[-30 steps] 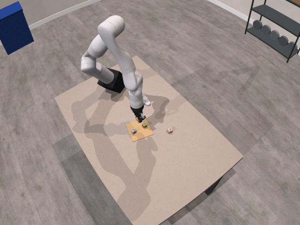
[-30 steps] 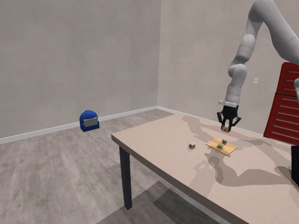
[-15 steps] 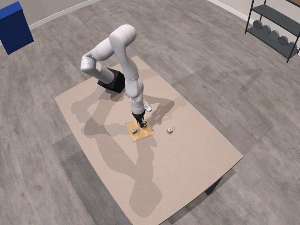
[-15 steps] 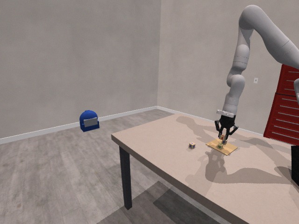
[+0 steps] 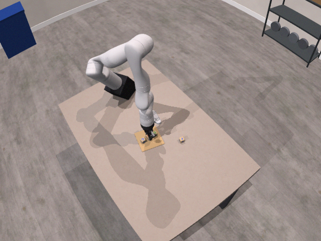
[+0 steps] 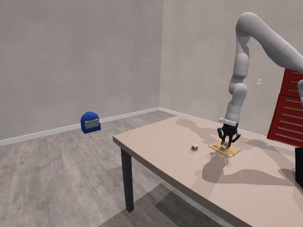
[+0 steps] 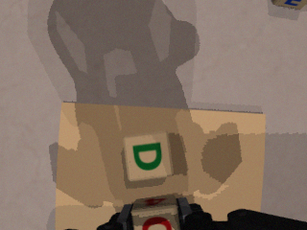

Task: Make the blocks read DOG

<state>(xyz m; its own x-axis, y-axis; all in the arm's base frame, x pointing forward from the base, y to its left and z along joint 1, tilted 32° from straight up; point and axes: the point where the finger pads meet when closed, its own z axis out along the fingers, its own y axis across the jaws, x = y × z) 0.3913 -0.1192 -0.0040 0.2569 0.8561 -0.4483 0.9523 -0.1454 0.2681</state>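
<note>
Right now my hand is 3 cm above the tan mat. Round my hand: block (16 cm ahead, 11 cm to the left, 2 cm below).
</note>
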